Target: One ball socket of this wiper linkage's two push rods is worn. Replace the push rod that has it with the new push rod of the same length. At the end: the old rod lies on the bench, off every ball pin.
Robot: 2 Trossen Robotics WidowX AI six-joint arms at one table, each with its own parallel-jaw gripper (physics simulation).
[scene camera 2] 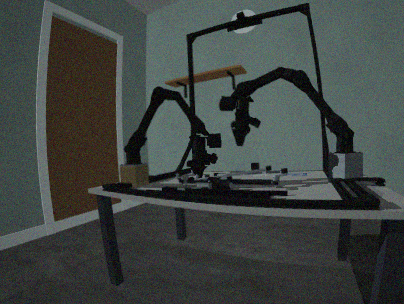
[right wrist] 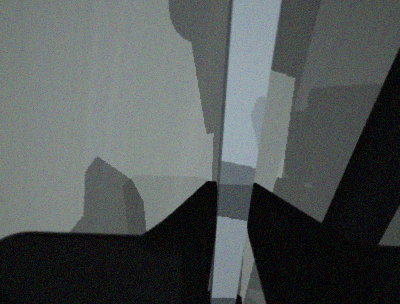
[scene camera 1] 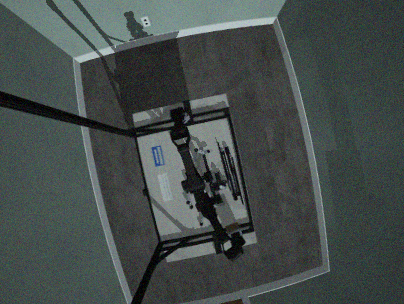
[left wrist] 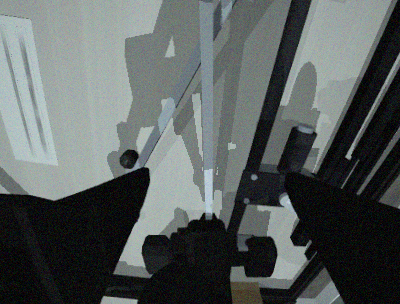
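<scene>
A long pale push rod (left wrist: 207, 110) (right wrist: 250, 90) runs up the left wrist view and between the right fingers. My right gripper (right wrist: 230, 192) (scene camera 2: 199, 173) is shut on this rod, low over the bench. The rod's near end is hidden behind the gripper in the left wrist view, and I cannot tell whether its sockets sit on ball pins. A second pale push rod (left wrist: 186, 82) lies diagonally at the left of the first and passes under it; a dark knob (left wrist: 129, 158) is beside its lower end. My left gripper (left wrist: 217, 176) (scene camera 2: 240, 143) is open and empty, high above the linkage.
A black tube (left wrist: 272, 90) leads to a black bracket (left wrist: 262, 188) beside an upright black cylinder (left wrist: 297, 147). Long dark bars (scene camera 1: 231, 172) lie along the bench's right side in scene camera 1. A blue-marked label (scene camera 1: 158, 156) and a pale panel (scene camera 1: 164, 187) (left wrist: 30, 95) lie at left.
</scene>
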